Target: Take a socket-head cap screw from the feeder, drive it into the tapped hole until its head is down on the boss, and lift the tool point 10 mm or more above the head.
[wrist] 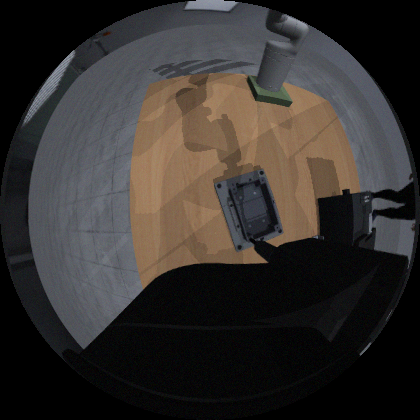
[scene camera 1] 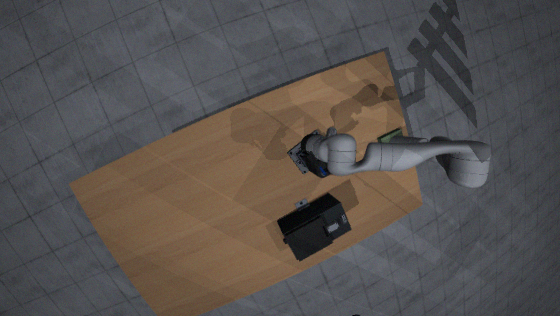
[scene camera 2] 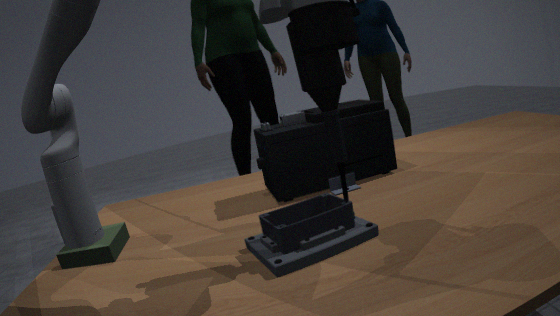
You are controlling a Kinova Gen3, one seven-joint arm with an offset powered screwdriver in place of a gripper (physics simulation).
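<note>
A dark open box-shaped housing point(scene camera 2: 310, 228) point(wrist: 271, 207) stands on a grey base plate point(scene camera 1: 295, 152) point(scene camera 2: 325, 249) point(wrist: 228, 212). My screwdriver tool point(scene camera 2: 345, 200) point(wrist: 252, 240) points down, with its thin tip at a corner of the housing, on the side towards the feeder in scene camera 2. I cannot tell whether the tip touches the corner. The tapped hole and boss under the tip are hidden, and no screw can be made out there. The black feeder point(scene camera 1: 312, 230) point(scene camera 2: 295, 162) point(wrist: 337, 215) stands apart from the plate, with a small grey bracket point(scene camera 1: 301, 204) point(scene camera 2: 343, 184) at its side.
The arm's base stands on a green block point(scene camera 1: 389, 135) point(scene camera 2: 120, 242) point(wrist: 272, 96) at one end of the wooden table point(scene camera 1: 175, 225) point(scene camera 2: 450, 175) point(wrist: 165, 125). Two people, in green point(scene camera 2: 225, 30) and blue point(scene camera 2: 375, 30) tops, stand behind the table. Shadows lie across the table.
</note>
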